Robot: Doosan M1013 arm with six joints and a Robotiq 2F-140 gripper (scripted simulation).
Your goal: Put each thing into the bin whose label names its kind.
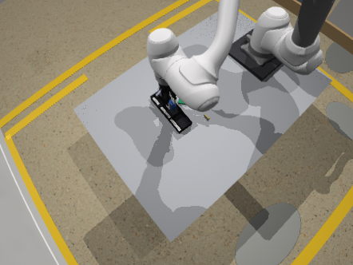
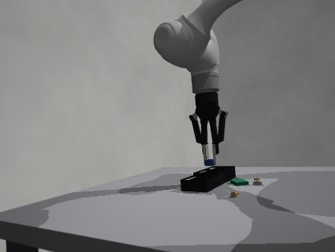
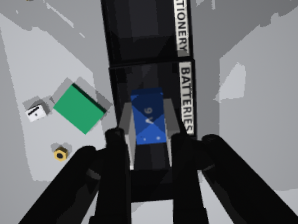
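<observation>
My hand is 1 cm short of the black bin tray and 7 cm above it. Also, from my hand: small white piece: 14 cm behind, 2 cm to the right, 9 cm below; flat green board: 8 cm behind, 2 cm to the right, 9 cm below; blue battery: 1 cm to the right, 3 cm below.
</observation>
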